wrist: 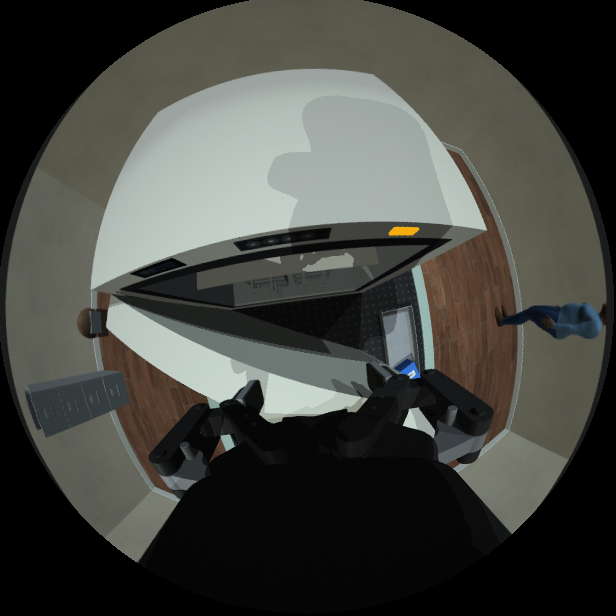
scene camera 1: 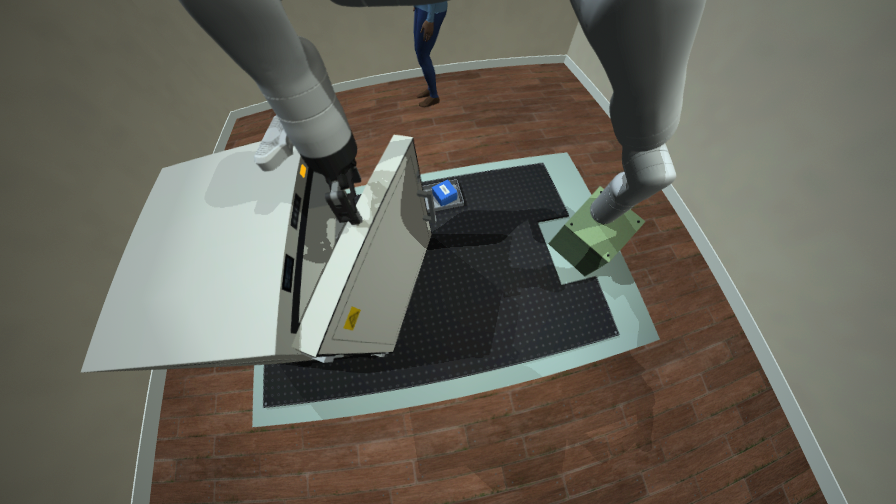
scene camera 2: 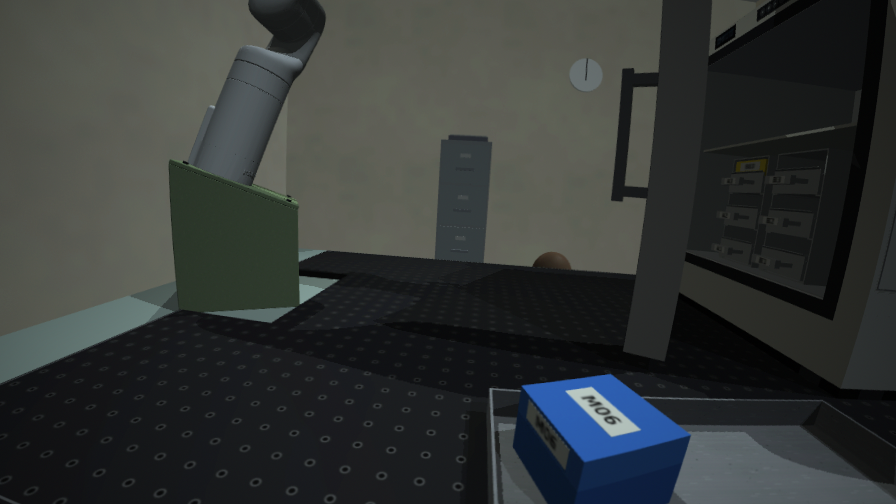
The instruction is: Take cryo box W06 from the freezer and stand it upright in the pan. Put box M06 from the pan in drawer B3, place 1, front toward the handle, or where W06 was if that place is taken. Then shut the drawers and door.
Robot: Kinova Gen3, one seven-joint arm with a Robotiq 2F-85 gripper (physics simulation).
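Observation:
The white freezer (scene camera 1: 206, 263) stands on the dark mat with its door (scene camera 1: 375, 263) swung partly open. My gripper (scene camera 1: 345, 210) is open and empty, at the door's top edge in the gap between door and freezer front; in the wrist view (wrist: 316, 387) its fingers are spread just above that edge. Blue box M06 (scene camera 2: 598, 438) lies in the grey pan (scene camera 2: 689, 451), label up; it also shows from above (scene camera 1: 444, 191). Small labelled drawers (scene camera 2: 761, 213) inside the freezer look shut. Box W06 is not visible.
The arm's green base (scene camera 1: 595, 231) stands right of the freezer. The black door handle (scene camera 2: 626, 134) sticks out toward the pan. A person (scene camera 1: 429, 43) stands at the far wall. A grey filing cabinet (scene camera 2: 463, 197) is behind the mat.

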